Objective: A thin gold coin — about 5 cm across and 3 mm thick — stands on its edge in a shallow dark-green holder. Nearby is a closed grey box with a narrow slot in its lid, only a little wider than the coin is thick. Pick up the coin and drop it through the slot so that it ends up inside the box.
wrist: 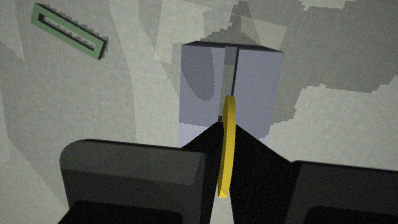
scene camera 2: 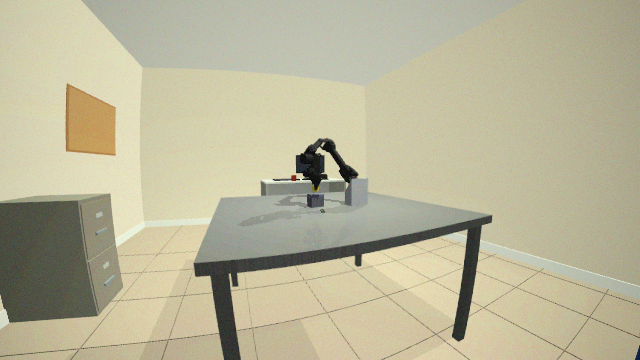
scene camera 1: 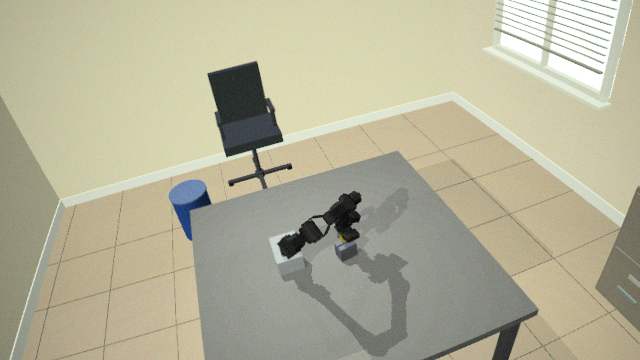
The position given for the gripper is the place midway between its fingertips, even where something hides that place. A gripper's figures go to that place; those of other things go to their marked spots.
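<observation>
Distances from the lens: the gripper [wrist: 224, 130] at 11 cm from the lens, a gold coin [wrist: 229, 110] at 8 cm from the lens.
</observation>
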